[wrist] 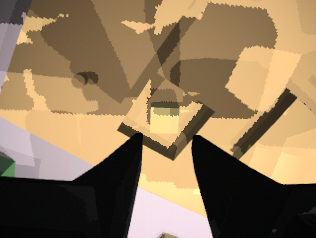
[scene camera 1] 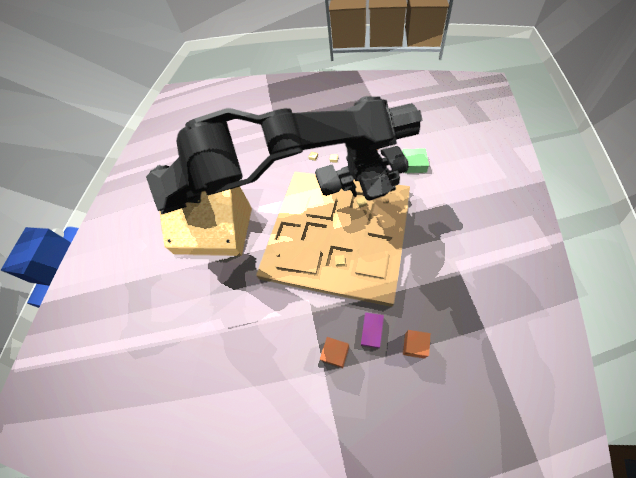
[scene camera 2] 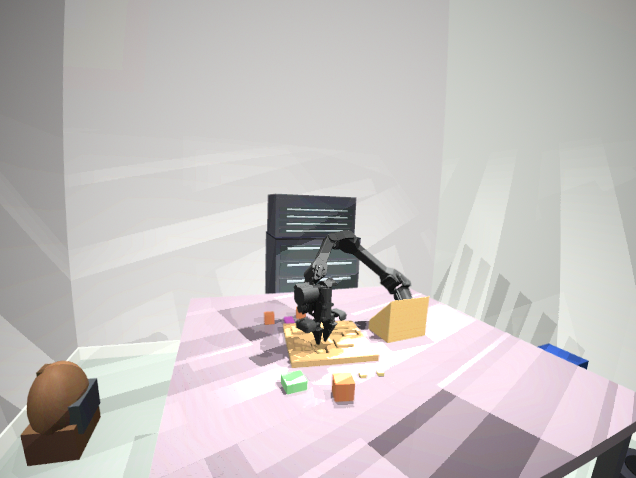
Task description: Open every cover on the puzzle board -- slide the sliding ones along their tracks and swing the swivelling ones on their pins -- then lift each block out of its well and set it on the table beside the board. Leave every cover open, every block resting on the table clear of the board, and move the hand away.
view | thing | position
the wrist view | gripper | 167,141
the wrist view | tan block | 164,116
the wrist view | tan puzzle board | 228,73
